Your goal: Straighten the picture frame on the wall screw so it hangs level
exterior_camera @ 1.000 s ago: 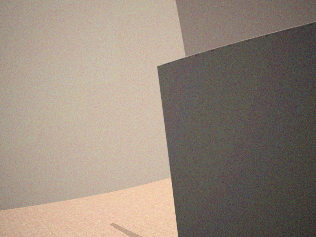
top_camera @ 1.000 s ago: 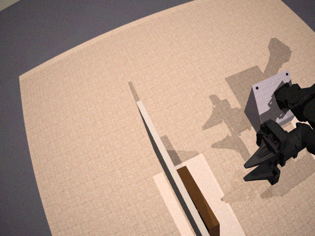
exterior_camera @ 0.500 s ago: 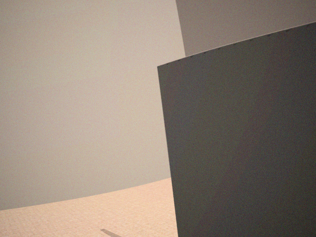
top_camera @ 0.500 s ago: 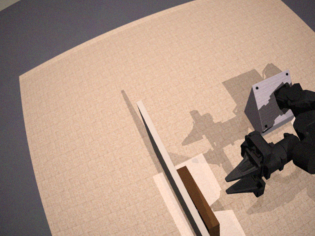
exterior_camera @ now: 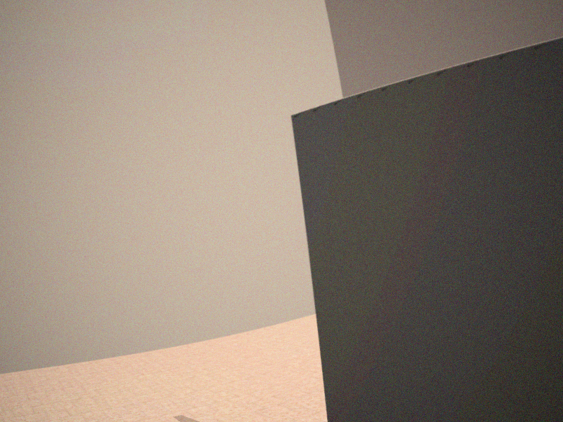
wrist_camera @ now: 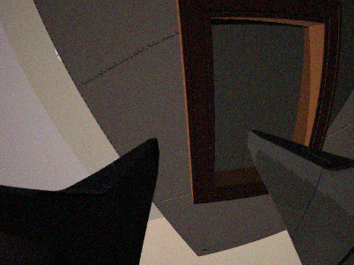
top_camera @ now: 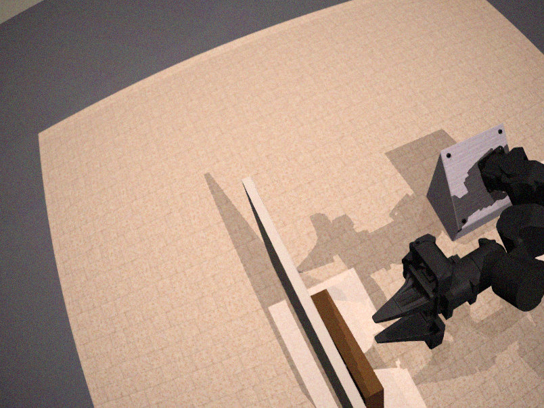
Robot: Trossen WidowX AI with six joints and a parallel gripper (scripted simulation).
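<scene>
The brown wooden picture frame is 50 mm below my gripper tip, 50 mm ahead of it and 10 mm to the left of it. From my gripper tip the other things lie so: wall panel (60 mm below, 60 mm ahead, 10 mm to the left).
</scene>
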